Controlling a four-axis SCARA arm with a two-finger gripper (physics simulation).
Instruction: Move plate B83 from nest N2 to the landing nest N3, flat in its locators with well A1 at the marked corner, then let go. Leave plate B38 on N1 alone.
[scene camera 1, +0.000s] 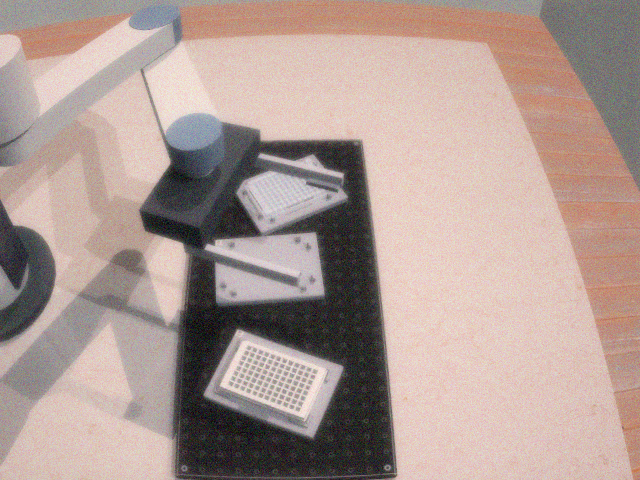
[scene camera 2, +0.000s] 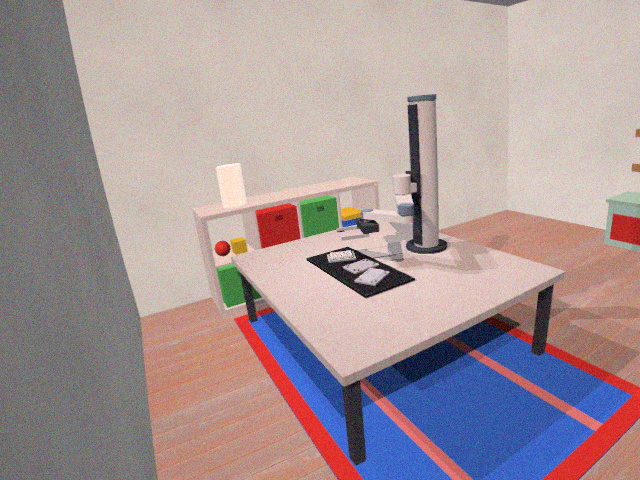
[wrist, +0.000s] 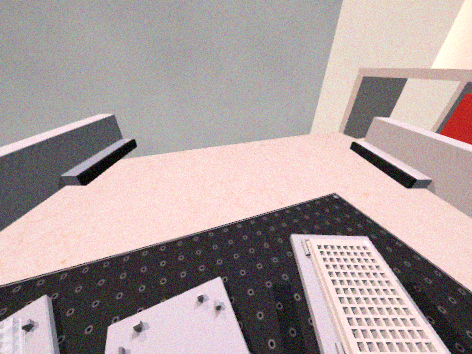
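Observation:
A cream 96-well plate (scene camera 1: 273, 378) (scene camera 2: 341, 255) (wrist: 372, 300) lies in the near nest (scene camera 1: 331, 383) (wrist: 302, 267) of scene camera 1. A pale, see-through plate (scene camera 1: 281, 192) (wrist: 9, 336) lies in the far nest (scene camera 1: 333, 198) (scene camera 2: 373, 277). No label is readable, so I cannot tell which plate is B83. The middle nest (scene camera 1: 279, 253) (scene camera 2: 360, 266) (wrist: 175, 322) bears no plate and shows dark locator pins; its marked corner cannot be made out. My gripper (scene camera 1: 320, 229) (scene camera 2: 340, 234) (wrist: 244, 131) is open and empty, high above the board. In scene camera 1 its fingers overlap the far and middle nests.
The nests stand on a black perforated board (scene camera 1: 351, 310) (scene camera 2: 387, 281) (wrist: 200, 250) on the pale table (scene camera 1: 465, 258) (scene camera 2: 320, 320) (wrist: 210, 195). The arm's column (scene camera 2: 428, 170) stands beside the board. A shelf unit (scene camera 2: 289, 195) with red and green bins is behind the table.

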